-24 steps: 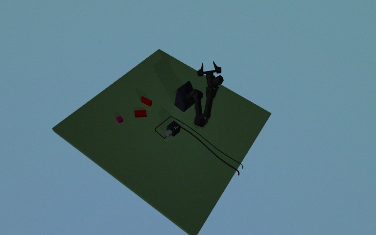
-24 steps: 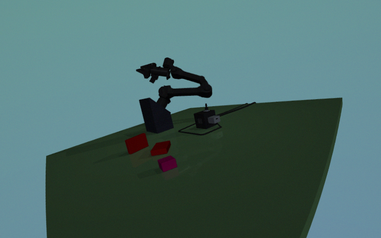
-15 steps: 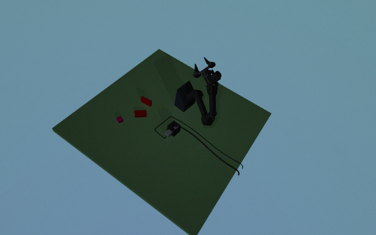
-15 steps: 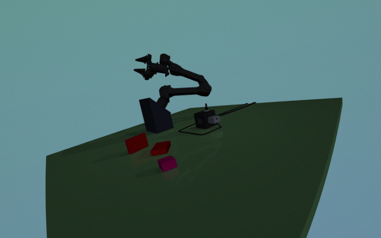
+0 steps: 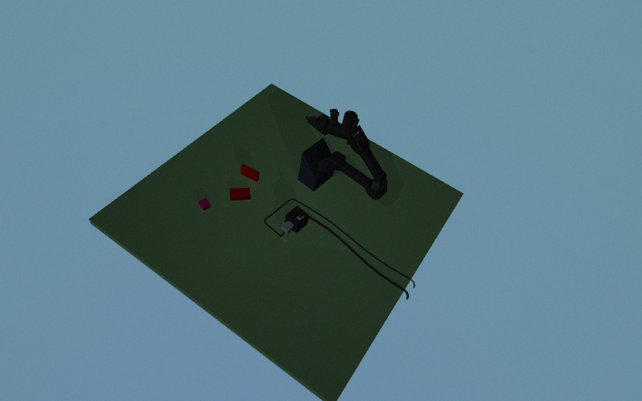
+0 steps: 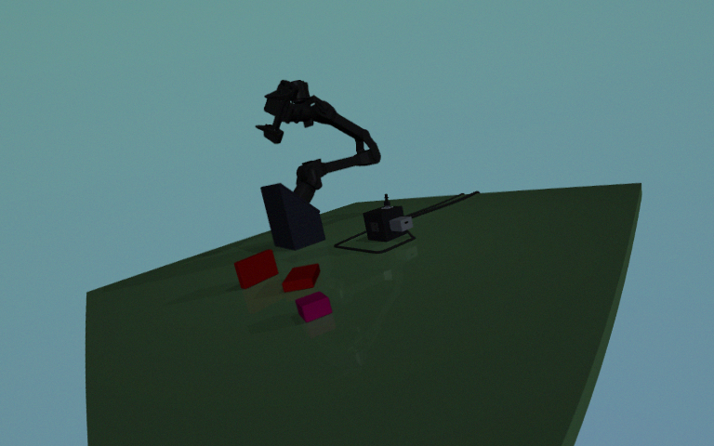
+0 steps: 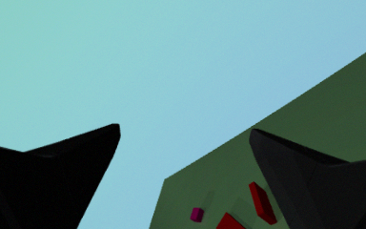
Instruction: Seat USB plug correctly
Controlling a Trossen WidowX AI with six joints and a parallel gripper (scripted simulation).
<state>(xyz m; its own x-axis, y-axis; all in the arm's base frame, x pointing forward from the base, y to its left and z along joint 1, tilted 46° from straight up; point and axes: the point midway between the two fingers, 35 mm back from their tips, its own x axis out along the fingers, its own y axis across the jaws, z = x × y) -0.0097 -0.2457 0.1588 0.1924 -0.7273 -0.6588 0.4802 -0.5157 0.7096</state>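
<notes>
Right now the grey USB plug is 320 mm below my gripper tip, 250 mm ahead of it and 160 mm to the left of it. The rest, counted from my gripper tip: magenta block (400 mm below, 400 mm ahead, 260 mm to the right).
</notes>
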